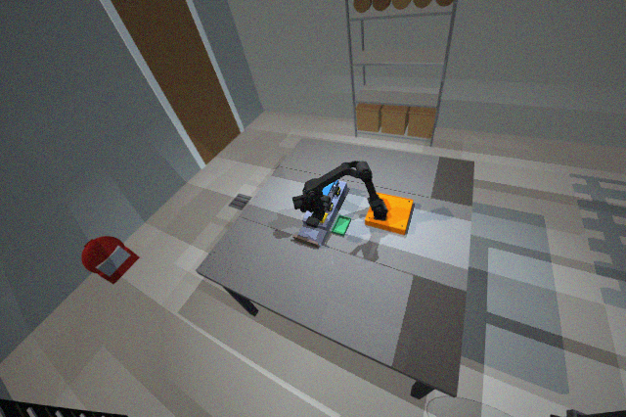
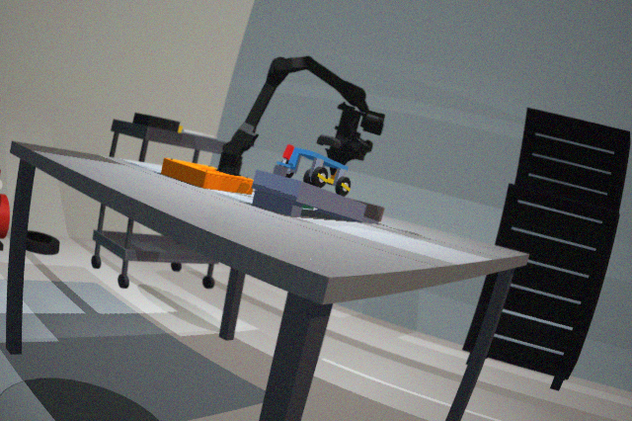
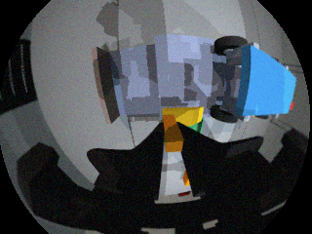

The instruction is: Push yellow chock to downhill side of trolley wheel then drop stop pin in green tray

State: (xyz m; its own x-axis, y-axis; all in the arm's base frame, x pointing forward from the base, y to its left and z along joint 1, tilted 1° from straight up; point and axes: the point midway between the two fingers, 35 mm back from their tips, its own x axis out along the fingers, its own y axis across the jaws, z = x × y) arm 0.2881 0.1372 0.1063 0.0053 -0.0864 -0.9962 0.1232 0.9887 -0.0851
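Right now the red-headed stop pin is 29 cm to the right of my gripper tip and 2 cm above it. From my gripper tip the other things lie so: yellow chock (2 cm to the right, 1 cm below); green tray (9 cm behind, 5 cm to the right, 12 cm below); raised lip (7 cm ahead, 10 cm to the left, 8 cm below).
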